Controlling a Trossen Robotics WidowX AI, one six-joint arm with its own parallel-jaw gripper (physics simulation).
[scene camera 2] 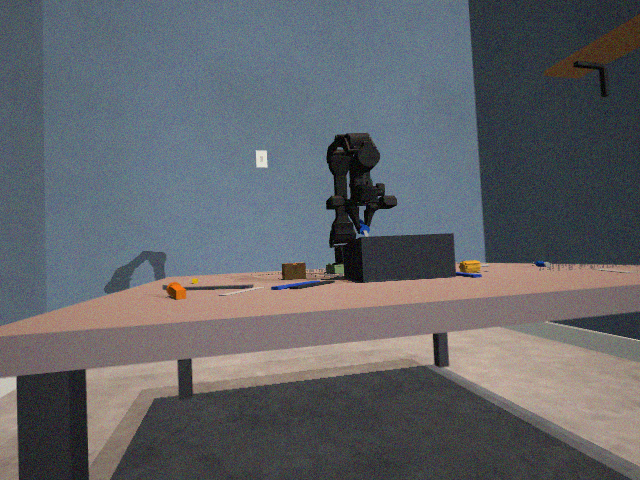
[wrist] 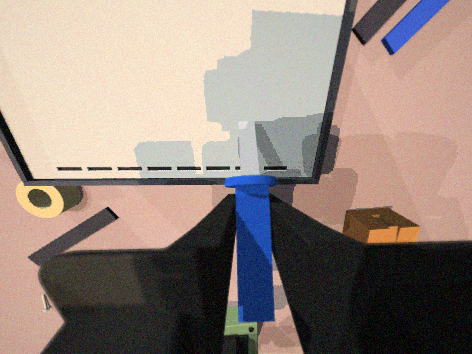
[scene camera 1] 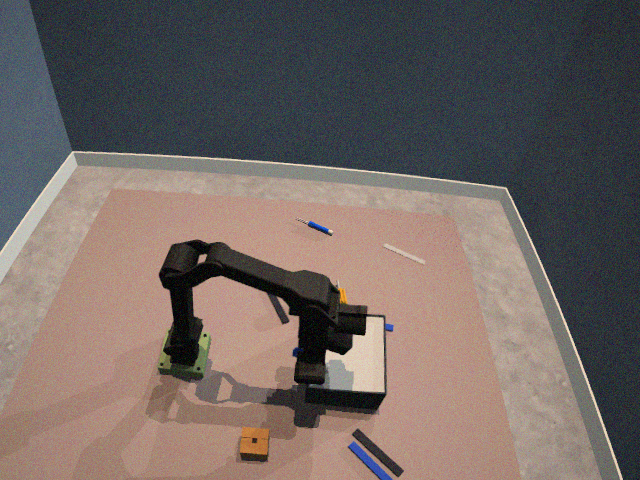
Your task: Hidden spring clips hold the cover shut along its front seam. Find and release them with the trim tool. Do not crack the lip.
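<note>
My gripper is carrying a blue trim tool, and the tool is clear of everything else. I can see the gripper in the wrist view and in scene camera 2 as well. A cover is here too, along with an orange-brown block.
</note>
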